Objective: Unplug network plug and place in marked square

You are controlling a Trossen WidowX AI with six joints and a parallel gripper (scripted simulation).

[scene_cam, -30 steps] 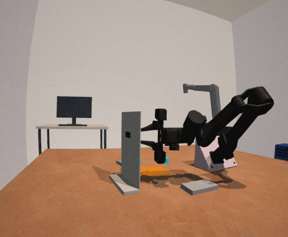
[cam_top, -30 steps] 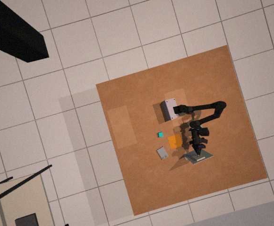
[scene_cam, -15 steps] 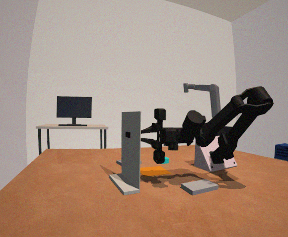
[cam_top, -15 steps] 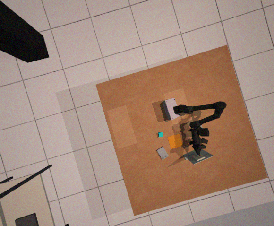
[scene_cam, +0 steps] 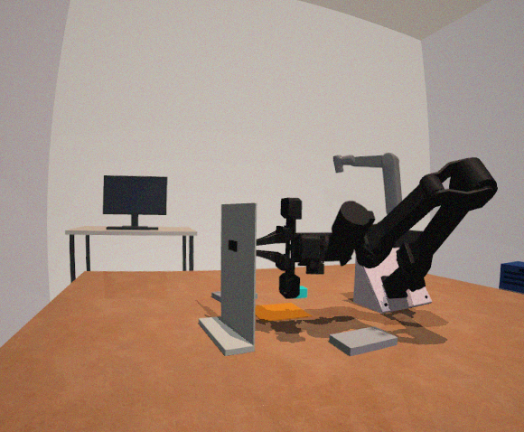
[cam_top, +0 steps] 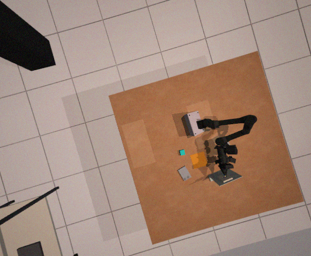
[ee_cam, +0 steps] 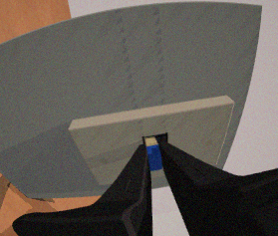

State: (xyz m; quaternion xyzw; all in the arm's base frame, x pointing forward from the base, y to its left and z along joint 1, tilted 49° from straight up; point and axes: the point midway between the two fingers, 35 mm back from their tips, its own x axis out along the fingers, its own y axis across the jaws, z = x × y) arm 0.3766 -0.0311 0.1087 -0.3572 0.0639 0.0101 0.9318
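Right now my gripper tip is 11 cm past the orange marked square, 12 cm to the left of it and 17 cm above it. From my gripper tip the other things lie so: cyan cube (22 cm behind, 24 cm to the right, 16 cm below); then upright grey panel (3 cm ahead, 6 cm below); then network plug (right at my gripper tip).
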